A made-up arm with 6 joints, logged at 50 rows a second.
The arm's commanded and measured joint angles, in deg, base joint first. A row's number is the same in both.
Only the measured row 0 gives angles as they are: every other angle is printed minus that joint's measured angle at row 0.
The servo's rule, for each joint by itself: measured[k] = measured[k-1] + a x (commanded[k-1-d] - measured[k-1]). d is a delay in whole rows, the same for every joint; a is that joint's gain. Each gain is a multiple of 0.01, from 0.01 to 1. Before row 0 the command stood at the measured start. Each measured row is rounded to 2 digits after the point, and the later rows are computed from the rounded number. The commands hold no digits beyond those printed.
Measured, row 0:
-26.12 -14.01 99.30 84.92 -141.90 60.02
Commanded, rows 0 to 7:
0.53 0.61 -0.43 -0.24 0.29 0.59
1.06 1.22 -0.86 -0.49 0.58 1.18
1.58 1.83 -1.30 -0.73 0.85 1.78
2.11 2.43 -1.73 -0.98 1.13 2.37
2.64 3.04 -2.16 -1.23 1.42 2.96
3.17 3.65 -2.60 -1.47 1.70 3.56
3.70 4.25 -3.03 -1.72 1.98 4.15
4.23 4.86 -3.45 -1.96 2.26 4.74
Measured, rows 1 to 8:
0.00 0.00 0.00 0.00 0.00 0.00
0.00 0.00 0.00 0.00 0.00 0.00
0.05 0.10 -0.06 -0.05 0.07 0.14
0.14 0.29 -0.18 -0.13 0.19 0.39
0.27 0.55 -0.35 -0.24 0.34 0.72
0.44 0.87 -0.56 -0.38 0.52 1.12
0.64 1.24 -0.80 -0.54 0.73 1.56
0.87 1.65 -1.07 -0.72 0.95 2.04
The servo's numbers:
d 2
a 0.09 0.17 0.15 0.19 0.23 0.24

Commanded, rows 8 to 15:
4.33 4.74 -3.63 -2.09 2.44 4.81
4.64 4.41 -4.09 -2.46 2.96 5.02
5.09 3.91 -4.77 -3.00 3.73 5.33
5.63 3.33 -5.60 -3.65 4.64 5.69
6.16 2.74 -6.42 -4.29 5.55 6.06
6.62 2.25 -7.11 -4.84 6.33 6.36
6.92 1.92 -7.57 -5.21 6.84 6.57
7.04 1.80 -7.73 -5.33 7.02 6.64
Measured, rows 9 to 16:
1.12 2.09 -1.36 -0.91 1.19 2.55
1.40 2.56 -1.67 -1.11 1.44 3.08
1.66 2.93 -1.96 -1.30 1.67 3.50
1.93 3.18 -2.28 -1.52 1.97 3.86
2.21 3.30 -2.65 -1.80 2.37 4.21
2.52 3.31 -3.09 -2.15 2.89 4.57
2.85 3.21 -3.59 -2.56 3.50 4.93
3.19 3.05 -4.12 -2.99 4.15 5.27

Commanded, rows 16 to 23:
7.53 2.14 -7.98 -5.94 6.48 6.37
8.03 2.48 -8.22 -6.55 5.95 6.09
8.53 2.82 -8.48 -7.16 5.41 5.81
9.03 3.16 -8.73 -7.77 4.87 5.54
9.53 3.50 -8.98 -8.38 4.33 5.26
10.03 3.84 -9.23 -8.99 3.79 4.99
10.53 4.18 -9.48 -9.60 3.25 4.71
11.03 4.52 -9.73 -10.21 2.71 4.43
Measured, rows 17 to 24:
3.53 2.86 -4.64 -3.41 4.77 5.58
3.85 2.68 -5.10 -3.77 5.29 5.83
4.18 2.59 -5.53 -4.18 5.56 5.96
4.53 2.57 -5.93 -4.63 5.65 5.99
4.89 2.61 -6.31 -5.11 5.59 5.95
5.26 2.70 -6.67 -5.62 5.42 5.85
5.64 2.84 -7.02 -6.14 5.17 5.71
6.04 3.01 -7.35 -6.68 4.85 5.54

